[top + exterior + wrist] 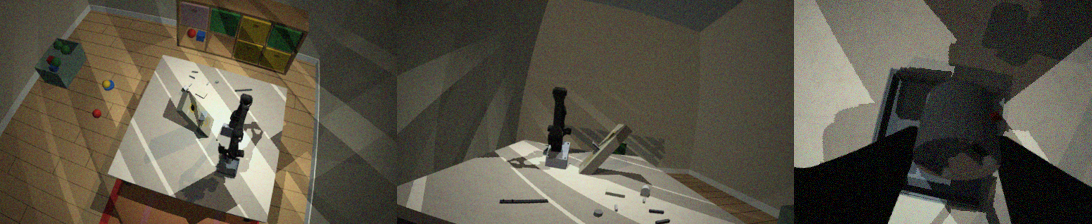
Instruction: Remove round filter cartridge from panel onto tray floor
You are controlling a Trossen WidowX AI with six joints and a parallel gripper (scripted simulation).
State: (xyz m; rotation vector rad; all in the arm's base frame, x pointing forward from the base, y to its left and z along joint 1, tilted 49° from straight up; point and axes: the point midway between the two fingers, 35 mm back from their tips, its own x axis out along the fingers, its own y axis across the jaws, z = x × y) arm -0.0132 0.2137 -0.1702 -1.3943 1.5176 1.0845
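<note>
Now: gripper tip right at the round filter cartridge. The rest, counted from my gripper tip: service panel (330 mm ahead, 300 mm to the right, 30 mm above); then square grey tray (130 mm below, 20 mm behind).
</note>
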